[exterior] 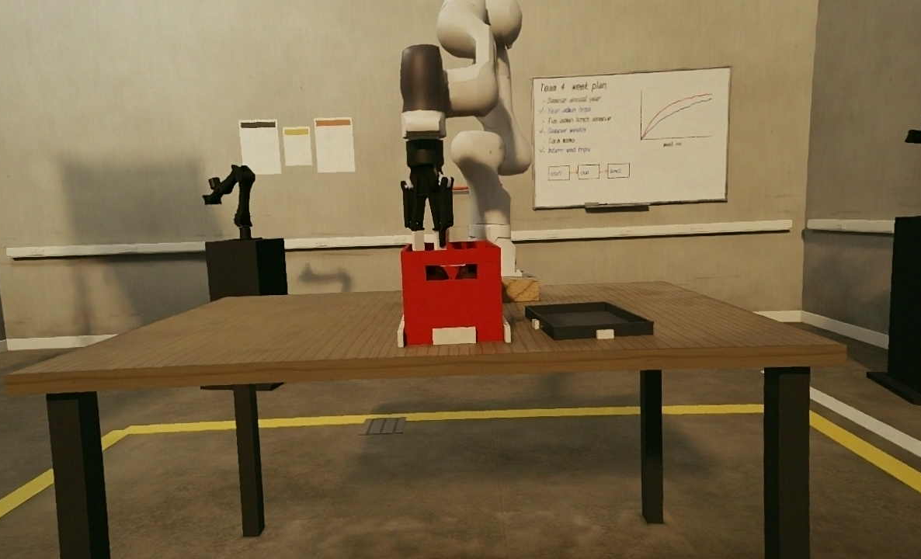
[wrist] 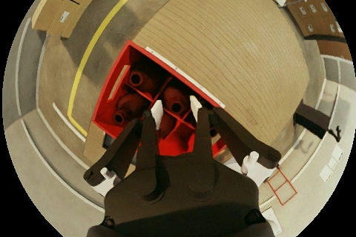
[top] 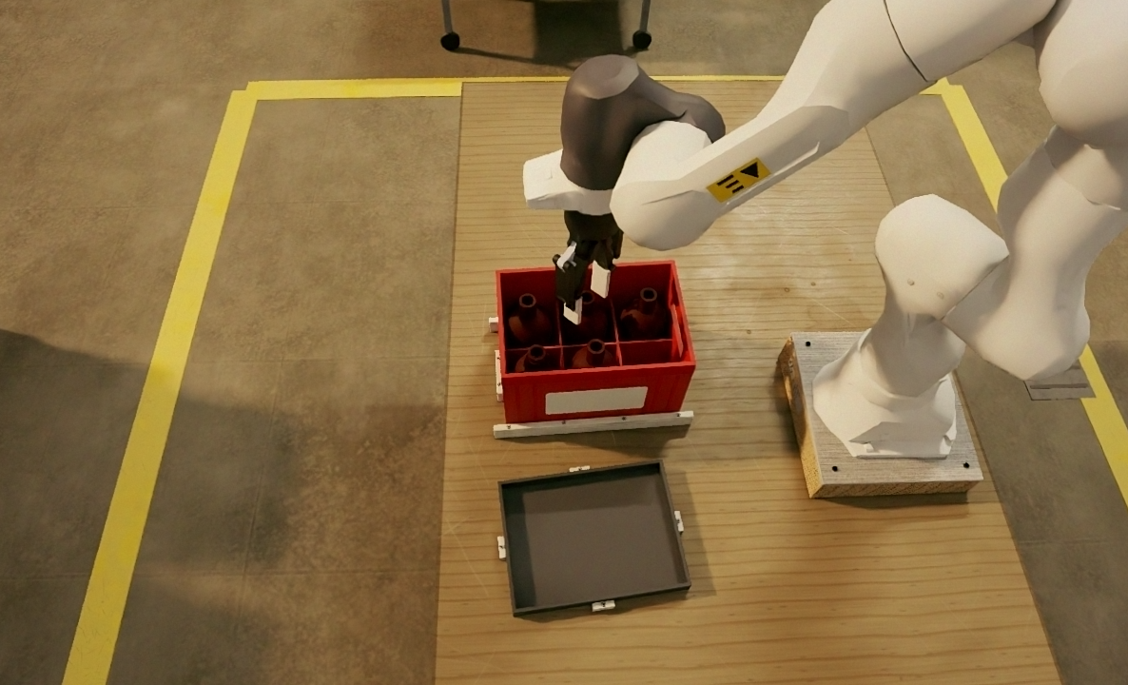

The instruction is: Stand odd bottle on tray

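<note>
My hand is 8 cm to the right of the glass bottle, 8 cm above it and 3 cm past it. Round my hand: crate: 9 cm below, 4 cm to the left, 1 cm behind; then dark tray: 31 cm to the left, 16 cm below, 6 cm behind.
</note>
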